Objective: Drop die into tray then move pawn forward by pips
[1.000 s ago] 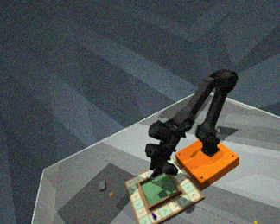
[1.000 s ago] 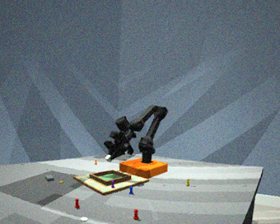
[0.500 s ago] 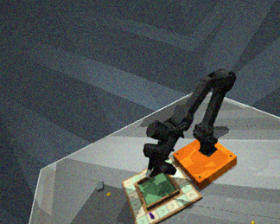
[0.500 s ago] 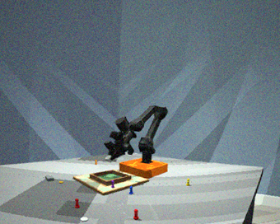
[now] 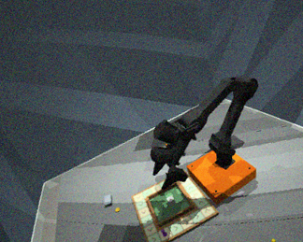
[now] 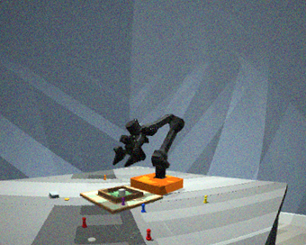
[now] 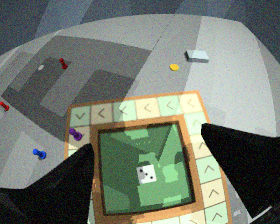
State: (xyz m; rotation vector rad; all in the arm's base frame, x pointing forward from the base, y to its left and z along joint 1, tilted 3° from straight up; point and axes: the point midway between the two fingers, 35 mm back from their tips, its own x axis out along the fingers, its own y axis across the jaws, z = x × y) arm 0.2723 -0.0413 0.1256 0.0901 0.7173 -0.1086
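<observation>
My gripper tip is 8 cm short of the purple pawn, 10 cm to the right of it and 13 cm above it. Also, from my gripper tip: green dice tray 15 cm below; white die 2 cm behind, 13 cm below; blue pawn 7 cm ahead, 19 cm to the left, 14 cm below.
</observation>
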